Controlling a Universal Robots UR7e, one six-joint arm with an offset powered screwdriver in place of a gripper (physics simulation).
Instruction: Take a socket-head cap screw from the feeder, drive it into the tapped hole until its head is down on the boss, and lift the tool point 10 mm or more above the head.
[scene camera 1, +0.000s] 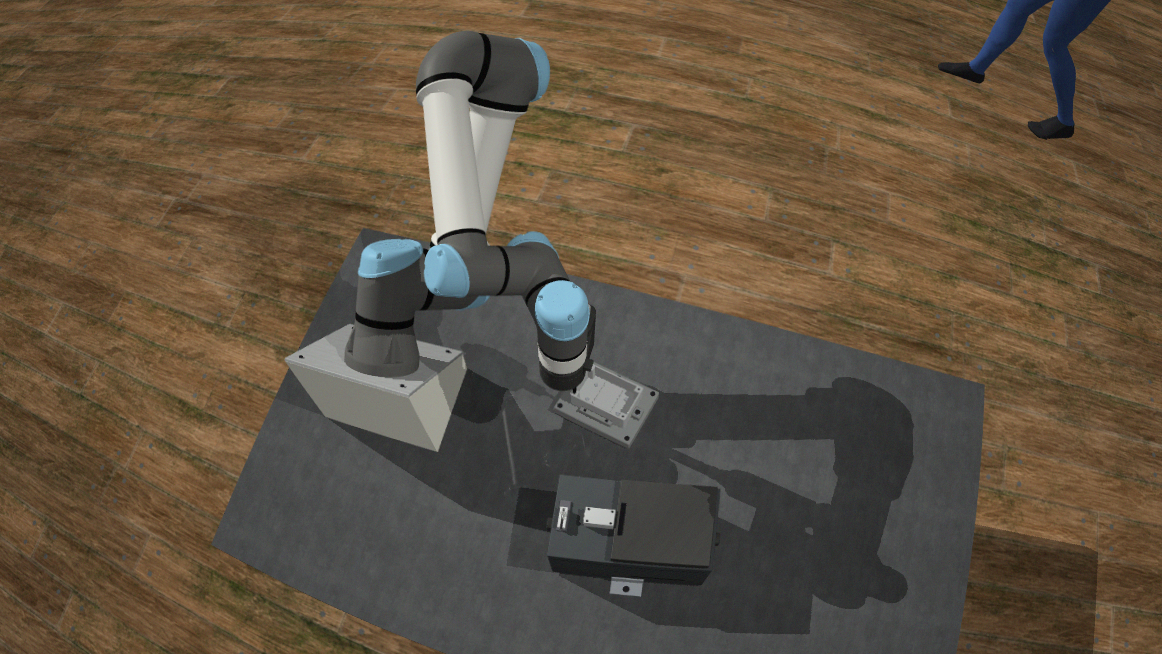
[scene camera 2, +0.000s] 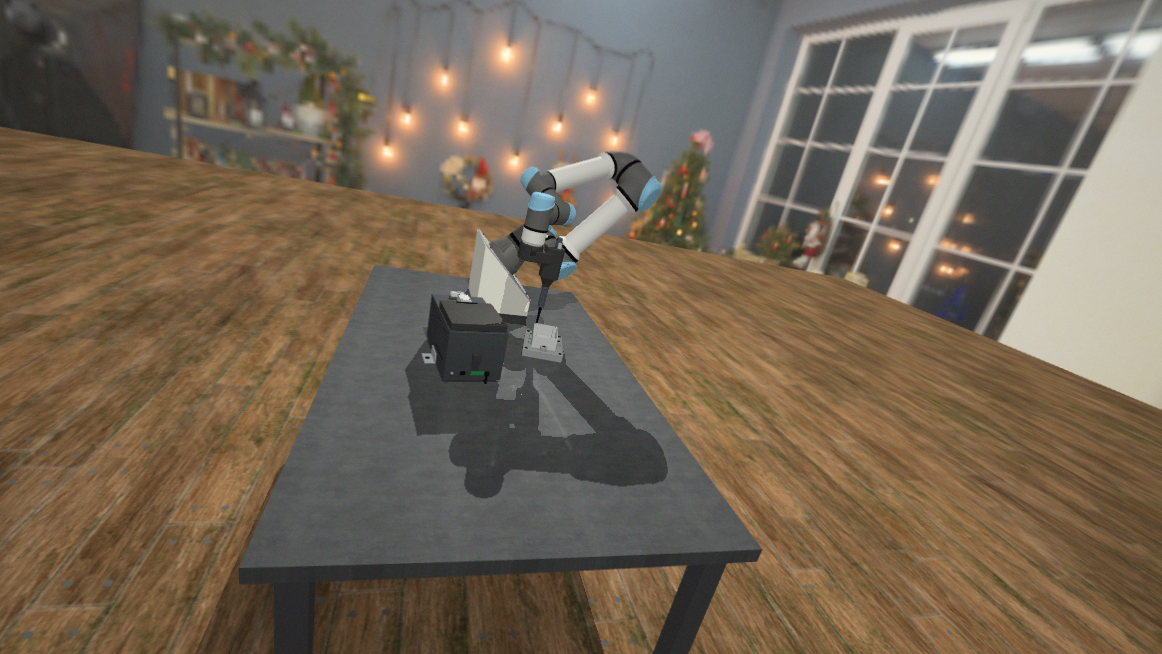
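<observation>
My gripper, a powered screwdriver, points down with its thin bit at the near-base corner of the light grey housing. In scene camera 1 the wrist hides most of the tool. The bit's end is close over or at the housing; the exact gap is too small to tell. Whether a screw is on the bit or in the tapped hole cannot be made out. The dark box-shaped screw feeder stands apart from the housing, with small light metal parts on its top; no single screw can be made out there.
The arm stands on a cream pedestal at one end of the dark table. A small metal bracket sticks out from the feeder's side. A person's blue legs show on the floor beyond the table.
</observation>
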